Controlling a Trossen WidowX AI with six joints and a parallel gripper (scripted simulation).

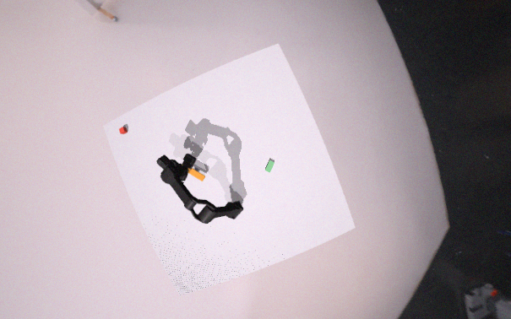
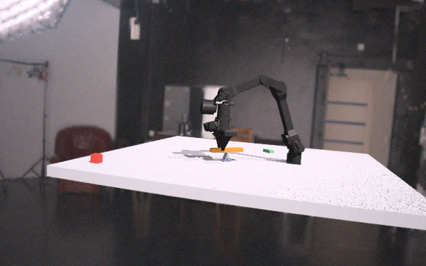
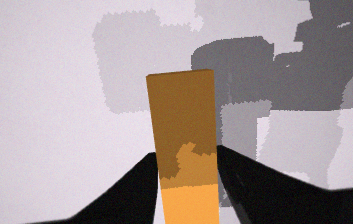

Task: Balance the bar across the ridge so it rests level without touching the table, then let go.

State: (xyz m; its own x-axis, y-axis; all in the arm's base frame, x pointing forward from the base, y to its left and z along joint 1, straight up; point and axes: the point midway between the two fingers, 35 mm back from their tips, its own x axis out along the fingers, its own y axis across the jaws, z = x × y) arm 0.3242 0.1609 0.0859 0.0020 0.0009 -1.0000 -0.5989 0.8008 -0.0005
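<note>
The orange bar lies 2 cm behind my gripper tip and 2 cm to the right of it. Also, from my gripper tip: green block: 17 cm behind, 44 cm to the right, 4 cm below; then red cube: 42 cm ahead, 34 cm to the left, 4 cm below.
</note>
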